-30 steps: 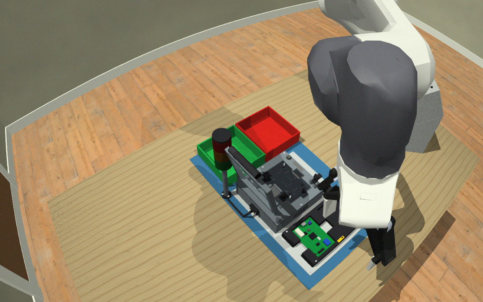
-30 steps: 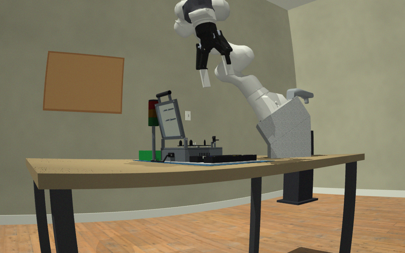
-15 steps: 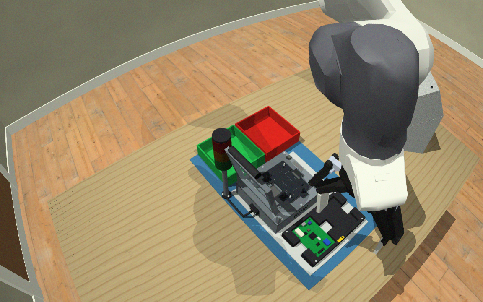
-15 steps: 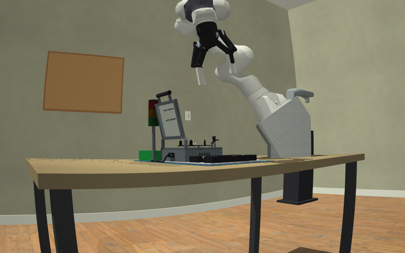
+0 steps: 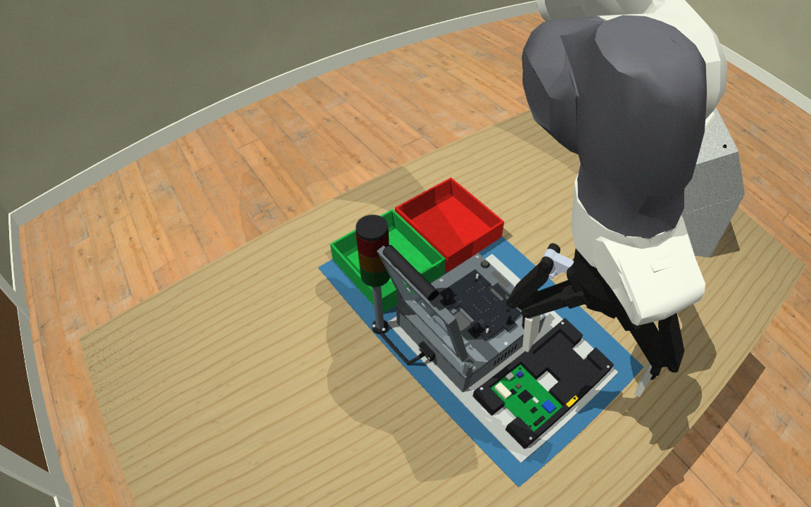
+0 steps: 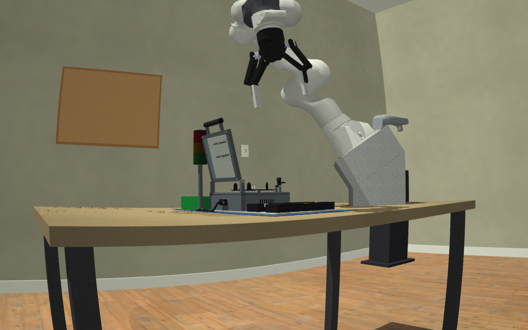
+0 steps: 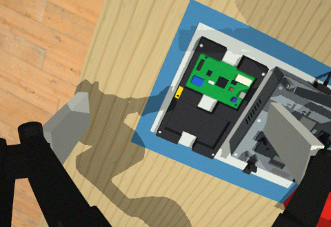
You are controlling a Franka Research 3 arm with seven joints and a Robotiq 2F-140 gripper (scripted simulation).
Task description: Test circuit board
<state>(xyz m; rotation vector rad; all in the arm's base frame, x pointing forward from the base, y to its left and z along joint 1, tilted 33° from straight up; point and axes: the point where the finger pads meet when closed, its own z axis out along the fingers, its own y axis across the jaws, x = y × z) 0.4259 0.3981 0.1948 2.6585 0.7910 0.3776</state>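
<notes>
Now: the green circuit board 3 cm behind my hand, 8 cm to the right of it and 28 cm below it. Round my hand: clear lid 7 cm ahead, 23 cm to the right, 12 cm below; latch hook 12 cm behind, 21 cm to the right, 21 cm below; tester plate 4 cm behind, 25 cm to the right, 23 cm below.
</notes>
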